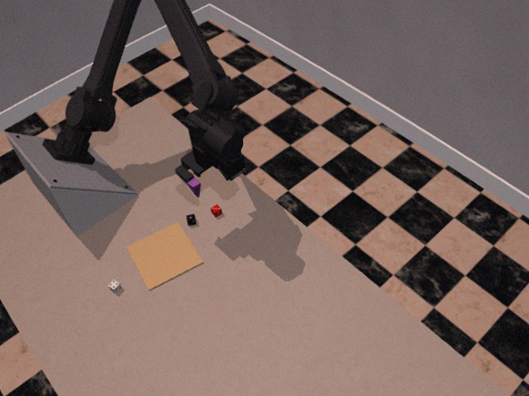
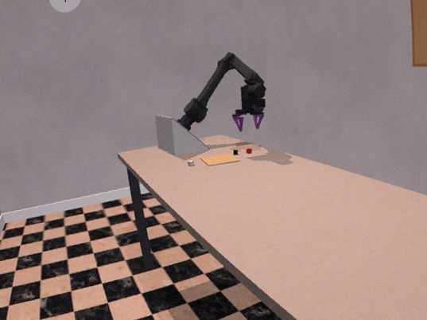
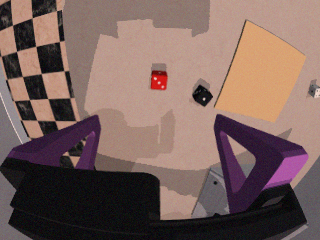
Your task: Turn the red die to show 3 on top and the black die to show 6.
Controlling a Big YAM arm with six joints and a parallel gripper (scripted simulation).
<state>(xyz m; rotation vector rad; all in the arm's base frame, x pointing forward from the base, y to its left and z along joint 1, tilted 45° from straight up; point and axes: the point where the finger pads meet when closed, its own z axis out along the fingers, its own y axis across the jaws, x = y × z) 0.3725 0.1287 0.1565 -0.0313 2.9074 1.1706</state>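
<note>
The red die is 110 mm below my hand. The rest, counted from my hand: orange mat 10 mm ahead, 170 mm to the right, 120 mm below; then white die 310 mm to the right, 110 mm below; then black die 30 mm behind, 70 mm to the right, 110 mm below.
</note>
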